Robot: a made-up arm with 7 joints. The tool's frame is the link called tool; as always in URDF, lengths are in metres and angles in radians. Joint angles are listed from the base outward. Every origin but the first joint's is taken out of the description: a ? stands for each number. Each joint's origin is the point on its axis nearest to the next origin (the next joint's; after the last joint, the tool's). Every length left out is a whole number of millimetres.
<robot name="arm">
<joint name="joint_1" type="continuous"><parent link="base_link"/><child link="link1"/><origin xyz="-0.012 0.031 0.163" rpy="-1.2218 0 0"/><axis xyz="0 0 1"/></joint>
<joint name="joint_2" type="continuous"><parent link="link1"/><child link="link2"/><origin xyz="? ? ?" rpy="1.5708 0 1.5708"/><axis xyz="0 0 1"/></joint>
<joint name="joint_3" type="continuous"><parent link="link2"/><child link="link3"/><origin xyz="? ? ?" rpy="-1.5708 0 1.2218"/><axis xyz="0 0 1"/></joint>
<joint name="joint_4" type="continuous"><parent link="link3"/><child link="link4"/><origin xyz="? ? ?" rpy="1.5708 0 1.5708"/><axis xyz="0 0 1"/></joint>
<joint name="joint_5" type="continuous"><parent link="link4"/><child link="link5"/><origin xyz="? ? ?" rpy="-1.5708 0 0"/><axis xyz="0 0 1"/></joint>
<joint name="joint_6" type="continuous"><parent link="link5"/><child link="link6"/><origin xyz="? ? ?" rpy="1.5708 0 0"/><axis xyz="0 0 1"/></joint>
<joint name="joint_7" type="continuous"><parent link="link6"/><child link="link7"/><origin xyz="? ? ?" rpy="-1.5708 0 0"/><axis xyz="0 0 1"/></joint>
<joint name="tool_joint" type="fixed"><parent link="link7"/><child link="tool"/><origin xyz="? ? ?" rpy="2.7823 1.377 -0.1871"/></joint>
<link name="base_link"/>
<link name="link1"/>
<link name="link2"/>
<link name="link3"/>
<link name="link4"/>
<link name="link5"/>
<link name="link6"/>
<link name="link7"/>
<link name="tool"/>
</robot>
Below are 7 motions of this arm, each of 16 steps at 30 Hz.
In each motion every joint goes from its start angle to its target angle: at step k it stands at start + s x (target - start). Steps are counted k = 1, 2, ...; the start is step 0. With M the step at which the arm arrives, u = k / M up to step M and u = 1 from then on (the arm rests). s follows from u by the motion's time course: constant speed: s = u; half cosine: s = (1 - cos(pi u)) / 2; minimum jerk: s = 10 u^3 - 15 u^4 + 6 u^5.
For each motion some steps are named. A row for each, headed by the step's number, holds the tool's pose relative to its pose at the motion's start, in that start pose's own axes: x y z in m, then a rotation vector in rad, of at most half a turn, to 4 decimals.
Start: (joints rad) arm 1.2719 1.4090 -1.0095 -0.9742 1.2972 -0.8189 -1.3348
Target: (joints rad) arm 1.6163 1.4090 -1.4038 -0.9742 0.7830 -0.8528 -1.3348
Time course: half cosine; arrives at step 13
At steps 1, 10, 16:
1: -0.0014 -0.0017 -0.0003 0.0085 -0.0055 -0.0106
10: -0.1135 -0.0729 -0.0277 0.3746 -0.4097 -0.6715
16: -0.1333 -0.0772 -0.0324 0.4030 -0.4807 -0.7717

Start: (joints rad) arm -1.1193 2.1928 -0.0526 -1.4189 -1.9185 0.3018 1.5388
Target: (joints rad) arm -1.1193 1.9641 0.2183 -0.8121 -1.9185 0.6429 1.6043
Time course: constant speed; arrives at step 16
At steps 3, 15, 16:
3: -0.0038 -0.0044 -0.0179 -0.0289 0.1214 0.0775
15: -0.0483 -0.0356 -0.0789 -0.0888 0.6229 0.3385
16: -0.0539 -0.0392 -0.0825 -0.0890 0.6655 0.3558

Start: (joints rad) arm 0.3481 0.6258 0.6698 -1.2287 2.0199 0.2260 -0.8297
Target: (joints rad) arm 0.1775 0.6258 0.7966 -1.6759 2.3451 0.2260 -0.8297
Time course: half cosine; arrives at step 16
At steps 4, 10, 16:
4: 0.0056 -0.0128 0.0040 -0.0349 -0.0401 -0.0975
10: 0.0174 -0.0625 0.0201 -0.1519 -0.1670 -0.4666
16: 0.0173 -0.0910 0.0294 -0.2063 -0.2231 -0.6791

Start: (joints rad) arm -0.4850 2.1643 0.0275 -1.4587 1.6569 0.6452 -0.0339
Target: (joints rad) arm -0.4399 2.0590 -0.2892 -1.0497 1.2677 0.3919 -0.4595
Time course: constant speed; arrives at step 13
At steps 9, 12, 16:
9: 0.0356 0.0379 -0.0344 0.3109 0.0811 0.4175
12: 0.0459 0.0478 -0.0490 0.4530 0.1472 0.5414
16: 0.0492 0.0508 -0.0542 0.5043 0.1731 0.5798

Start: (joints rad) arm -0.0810 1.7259 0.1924 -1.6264 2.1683 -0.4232 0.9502
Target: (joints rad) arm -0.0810 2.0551 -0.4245 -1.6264 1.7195 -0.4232 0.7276
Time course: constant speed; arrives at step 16
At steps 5, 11, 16:
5: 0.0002 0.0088 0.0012 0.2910 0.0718 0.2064
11: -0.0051 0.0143 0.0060 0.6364 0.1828 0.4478
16: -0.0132 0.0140 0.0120 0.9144 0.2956 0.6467

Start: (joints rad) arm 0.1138 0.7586 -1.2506 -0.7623 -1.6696 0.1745 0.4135
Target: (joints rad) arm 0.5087 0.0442 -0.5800 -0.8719 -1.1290 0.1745 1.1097
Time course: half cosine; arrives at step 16
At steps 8, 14, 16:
8: 0.0028 0.0639 0.0768 -1.0994 -0.0681 -0.1187
14: -0.0101 0.0987 0.1233 -2.1355 -0.0945 -0.4116
16: -0.0117 0.1007 0.1269 -2.2206 -0.0914 -0.4427

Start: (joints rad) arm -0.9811 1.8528 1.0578 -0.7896 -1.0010 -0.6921 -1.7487
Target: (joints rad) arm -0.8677 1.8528 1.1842 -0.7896 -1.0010 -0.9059 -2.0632
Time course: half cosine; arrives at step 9
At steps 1, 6, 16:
1: -0.0004 -0.0002 0.0002 0.0082 -0.0003 0.0076
6: -0.0087 -0.0067 0.0044 0.2059 0.0084 0.1888
16: -0.0111 -0.0093 0.0056 0.2751 0.0190 0.2507

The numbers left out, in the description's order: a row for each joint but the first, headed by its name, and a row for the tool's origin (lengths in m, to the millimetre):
joint_2: 0.028 0.008 0
joint_3: 0.183 -0.07 0
joint_4: 0.015 -0.02 0
joint_5: 0.024 -0.165 0
joint_6: -0.015 0.006 0
joint_7: -0.005 0.004 0
tool: -0.014 -0.026 0

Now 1 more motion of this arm.
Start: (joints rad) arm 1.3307 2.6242 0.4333 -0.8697 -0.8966 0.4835 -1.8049
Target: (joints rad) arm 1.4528 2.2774 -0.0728 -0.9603 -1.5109 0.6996 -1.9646
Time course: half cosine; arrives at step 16
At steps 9, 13, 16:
9: -0.0773 0.0572 0.0700 0.4920 0.0714 0.3429
13: -0.1262 0.0787 0.0966 0.6873 0.2019 0.5434
16: -0.1397 0.0835 0.1023 0.7289 0.2468 0.5962

